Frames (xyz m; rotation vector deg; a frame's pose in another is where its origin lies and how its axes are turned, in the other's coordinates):
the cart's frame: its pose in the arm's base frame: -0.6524 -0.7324 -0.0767 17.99 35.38 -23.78
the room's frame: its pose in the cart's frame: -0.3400 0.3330 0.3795 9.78 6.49 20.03
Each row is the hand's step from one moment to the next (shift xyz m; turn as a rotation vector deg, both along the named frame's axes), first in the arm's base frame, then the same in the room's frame.
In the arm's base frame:
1: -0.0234 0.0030 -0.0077 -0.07 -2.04 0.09
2: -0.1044 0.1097 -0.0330 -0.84 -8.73 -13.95
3: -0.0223 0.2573 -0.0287 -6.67 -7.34 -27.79
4: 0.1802 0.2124 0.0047 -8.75 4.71 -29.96
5: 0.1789 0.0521 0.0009 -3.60 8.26 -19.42
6: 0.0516 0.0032 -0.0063 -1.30 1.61 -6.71
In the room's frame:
1: -0.0143 -0.0078 -0.0187 -0.26 -1.66 1.17
2: -0.0572 0.0453 -0.1367 6.74 -14.32 -4.57
3: 0.0182 0.1918 -0.1744 10.15 -21.62 -17.32
4: 0.1596 0.2271 -0.0231 10.64 -13.34 -26.56
5: 0.1486 0.0927 0.0637 8.97 -3.78 -19.07
6: 0.0457 0.0138 0.0207 2.96 -2.35 -5.92

